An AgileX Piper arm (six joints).
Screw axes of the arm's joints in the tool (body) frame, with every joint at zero. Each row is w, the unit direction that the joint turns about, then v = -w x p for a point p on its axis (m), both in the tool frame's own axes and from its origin. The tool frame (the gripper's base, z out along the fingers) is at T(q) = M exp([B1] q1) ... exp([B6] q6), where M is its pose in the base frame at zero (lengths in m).
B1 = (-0.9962, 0, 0.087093, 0, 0.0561, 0)
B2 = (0, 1, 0, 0.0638, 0, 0.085)
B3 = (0, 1, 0, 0.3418, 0, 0.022)
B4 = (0, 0, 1, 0, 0, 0)
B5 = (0, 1, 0, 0.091, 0, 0)
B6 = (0, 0, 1, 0, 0, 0)
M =
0.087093 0 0.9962 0.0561
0 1 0 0
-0.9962 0 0.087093 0.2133
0 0 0 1
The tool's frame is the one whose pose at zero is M.
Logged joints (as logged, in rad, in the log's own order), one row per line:
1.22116 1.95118 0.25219 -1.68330 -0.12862 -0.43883
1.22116 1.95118 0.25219 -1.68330 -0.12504 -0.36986
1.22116 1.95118 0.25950 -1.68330 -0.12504 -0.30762
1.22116 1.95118 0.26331 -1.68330 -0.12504 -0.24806
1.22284 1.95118 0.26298 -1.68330 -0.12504 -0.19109
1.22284 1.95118 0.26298 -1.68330 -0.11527 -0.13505
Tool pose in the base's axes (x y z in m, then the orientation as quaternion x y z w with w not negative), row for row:
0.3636 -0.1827 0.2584 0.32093 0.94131 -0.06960 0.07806
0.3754 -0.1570 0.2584 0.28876 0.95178 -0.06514 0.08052
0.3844 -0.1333 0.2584 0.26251 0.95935 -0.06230 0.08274
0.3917 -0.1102 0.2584 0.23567 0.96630 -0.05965 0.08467
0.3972 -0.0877 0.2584 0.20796 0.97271 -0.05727 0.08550
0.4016 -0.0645 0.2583 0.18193 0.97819 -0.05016 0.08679
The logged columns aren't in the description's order. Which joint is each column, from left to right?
Columns, left to right: q5, q2, q6, q3, q4, q1.
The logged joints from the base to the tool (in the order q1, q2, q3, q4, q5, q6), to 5 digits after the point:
-0.43883 1.95118 -1.68330 -0.12862 1.22116 0.25219
-0.36986 1.95118 -1.68330 -0.12504 1.22116 0.25219
-0.30762 1.95118 -1.68330 -0.12504 1.22116 0.25950
-0.24806 1.95118 -1.68330 -0.12504 1.22116 0.26331
-0.19109 1.95118 -1.68330 -0.12504 1.22284 0.26298
-0.13505 1.95118 -1.68330 -0.11527 1.22284 0.26298

